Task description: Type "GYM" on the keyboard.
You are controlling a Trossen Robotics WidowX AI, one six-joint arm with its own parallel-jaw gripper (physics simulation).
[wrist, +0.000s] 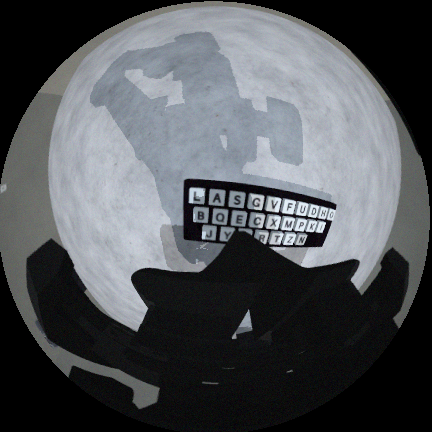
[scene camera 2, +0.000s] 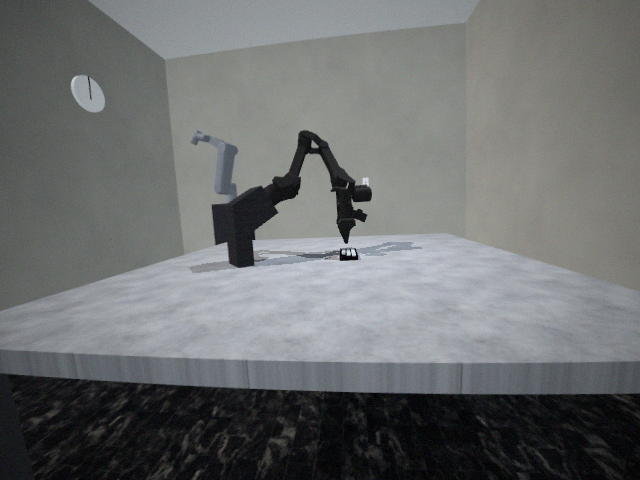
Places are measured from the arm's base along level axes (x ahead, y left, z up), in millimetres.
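Pixels of known places: gripper, between the fingertips: point(wrist: 238, 235) point(scene camera 2: 346, 243); arm's base, origin of its link: point(scene camera 2: 264, 200).
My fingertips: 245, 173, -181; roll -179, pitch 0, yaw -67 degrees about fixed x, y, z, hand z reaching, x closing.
Ahead of a thing's pixels: the offset from my fingertips to its top centre, as dx, dy, dz. Level surfaces: height alone.
A small black keyboard {+20, -37, -21} point(scene camera 2: 348, 256) point(wrist: 188, 215) with white letter keys lies on the table. In the wrist view its top row reads L A S G V F U D H O, with the G key {+27, -6, -21} point(wrist: 256, 202) near the middle. The M key {+25, -49, -21} point(wrist: 288, 224) is in the second row and the Y key {-13, +2, -21} point(wrist: 226, 234) in the bottom row. My gripper point(scene camera 2: 346, 242) point(wrist: 238, 235) is shut and empty, pointing down. Its tip is a little above the keyboard in the scene view. In the wrist view the tip hides the key between Y and R.
The pale table {dz -38} point(scene camera 2: 320, 315) point(wrist: 100, 175) bears the black arm base point(scene camera 2: 241, 248) left of the keyboard. A grey arm point(scene camera 2: 224, 167) stands behind the base. The arm's shadow falls across the table and part of the keyboard. A round clock point(scene camera 2: 87, 93) hangs on the left wall.
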